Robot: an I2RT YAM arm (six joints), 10 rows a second.
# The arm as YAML. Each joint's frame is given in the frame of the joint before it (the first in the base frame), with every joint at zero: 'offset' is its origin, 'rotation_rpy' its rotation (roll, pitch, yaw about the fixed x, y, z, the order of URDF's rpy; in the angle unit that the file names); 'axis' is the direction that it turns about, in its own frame. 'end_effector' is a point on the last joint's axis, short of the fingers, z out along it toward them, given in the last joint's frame.
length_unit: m
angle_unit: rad
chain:
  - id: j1
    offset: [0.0, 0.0, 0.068]
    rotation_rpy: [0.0, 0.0, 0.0]
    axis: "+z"
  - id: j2
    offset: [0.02, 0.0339, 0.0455]
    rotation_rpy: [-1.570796, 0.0, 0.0]
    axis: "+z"
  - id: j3
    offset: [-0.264, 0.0, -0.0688]
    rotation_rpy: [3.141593, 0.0, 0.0]
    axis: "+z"
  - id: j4
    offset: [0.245, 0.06, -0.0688]
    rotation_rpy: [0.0, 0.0, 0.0]
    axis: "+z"
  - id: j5
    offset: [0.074, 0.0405, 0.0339]
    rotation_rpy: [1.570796, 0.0, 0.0]
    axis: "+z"
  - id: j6
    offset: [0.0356, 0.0, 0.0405]
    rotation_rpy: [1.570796, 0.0, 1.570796]
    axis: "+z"
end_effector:
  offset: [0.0, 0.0, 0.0]
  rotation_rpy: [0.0, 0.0, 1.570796]
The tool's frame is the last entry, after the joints.
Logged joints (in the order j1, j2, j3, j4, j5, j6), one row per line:
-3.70, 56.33, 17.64, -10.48, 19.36, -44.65
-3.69, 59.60, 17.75, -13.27, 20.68, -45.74
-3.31, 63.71, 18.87, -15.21, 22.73, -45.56
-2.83, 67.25, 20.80, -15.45, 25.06, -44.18
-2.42, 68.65, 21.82, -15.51, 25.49, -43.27
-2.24, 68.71, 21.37, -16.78, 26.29, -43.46
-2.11, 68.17, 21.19, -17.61, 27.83, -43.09
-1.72, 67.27, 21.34, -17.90, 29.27, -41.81
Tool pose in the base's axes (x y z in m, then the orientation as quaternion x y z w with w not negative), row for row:
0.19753, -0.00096, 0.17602, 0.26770, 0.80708, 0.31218, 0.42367
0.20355, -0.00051, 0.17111, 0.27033, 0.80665, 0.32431, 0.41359
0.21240, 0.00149, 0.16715, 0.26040, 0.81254, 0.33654, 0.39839
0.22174, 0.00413, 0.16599, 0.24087, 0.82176, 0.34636, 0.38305
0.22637, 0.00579, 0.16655, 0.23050, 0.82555, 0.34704, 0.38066
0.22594, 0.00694, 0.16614, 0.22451, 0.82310, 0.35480, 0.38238
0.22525, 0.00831, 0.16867, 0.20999, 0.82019, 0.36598, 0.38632
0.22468, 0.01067, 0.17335, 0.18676, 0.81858, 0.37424, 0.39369
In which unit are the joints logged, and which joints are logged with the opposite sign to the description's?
The joints are logged in degrees. Opposite sign: j4, j5, j6.
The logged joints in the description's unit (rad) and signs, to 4 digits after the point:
-0.0646, 0.9831, 0.3079, 0.1829, -0.3379, 0.7793
-0.0644, 1.0402, 0.3098, 0.2316, -0.3609, 0.7983
-0.0578, 1.1119, 0.3293, 0.2655, -0.3967, 0.7952
-0.0494, 1.1737, 0.3630, 0.2697, -0.4374, 0.7711
-0.0422, 1.1982, 0.3808, 0.2707, -0.4449, 0.7552
-0.0391, 1.1992, 0.3730, 0.2929, -0.4588, 0.7585
-0.0368, 1.1898, 0.3698, 0.3074, -0.4857, 0.7521
-0.0300, 1.1741, 0.3725, 0.3124, -0.5109, 0.7297

